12 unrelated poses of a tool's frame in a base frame.
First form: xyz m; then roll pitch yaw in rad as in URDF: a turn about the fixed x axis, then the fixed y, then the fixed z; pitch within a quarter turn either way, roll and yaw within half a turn.
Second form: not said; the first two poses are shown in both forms.
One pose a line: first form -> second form
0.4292, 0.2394, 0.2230, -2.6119, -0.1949, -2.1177 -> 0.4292, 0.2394, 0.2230, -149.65, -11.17, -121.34
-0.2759, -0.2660, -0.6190, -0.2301, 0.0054, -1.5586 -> -0.2759, -0.2660, -0.6190, -13.18, 0.31, -89.30
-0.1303, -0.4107, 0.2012, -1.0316, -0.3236, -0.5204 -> -0.1303, -0.4107, 0.2012, -59.11, -18.54, -29.82
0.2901, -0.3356, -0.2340, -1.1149, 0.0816, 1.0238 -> 0.2901, -0.3356, -0.2340, -63.88, 4.68, 58.66
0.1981, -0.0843, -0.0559, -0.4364, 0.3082, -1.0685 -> 0.1981, -0.0843, -0.0559, -25.00, 17.66, -61.22
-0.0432, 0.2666, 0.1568, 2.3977, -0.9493, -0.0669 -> -0.0432, 0.2666, 0.1568, 137.38, -54.39, -3.83
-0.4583, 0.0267, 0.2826, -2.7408, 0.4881, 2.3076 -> -0.4583, 0.0267, 0.2826, -157.04, 27.97, 132.22
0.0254, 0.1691, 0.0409, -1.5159, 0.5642, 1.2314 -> 0.0254, 0.1691, 0.0409, -86.85, 32.33, 70.55
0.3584, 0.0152, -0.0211, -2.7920, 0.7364, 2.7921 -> 0.3584, 0.0152, -0.0211, -159.97, 42.19, 159.98
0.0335, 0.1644, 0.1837, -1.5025, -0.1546, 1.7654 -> 0.0335, 0.1644, 0.1837, -86.09, -8.86, 101.15
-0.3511, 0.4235, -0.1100, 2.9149, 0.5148, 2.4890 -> -0.3511, 0.4235, -0.1100, 167.01, 29.50, 142.61
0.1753, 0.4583, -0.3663, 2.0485, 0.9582, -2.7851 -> 0.1753, 0.4583, -0.3663, 117.37, 54.90, -159.57
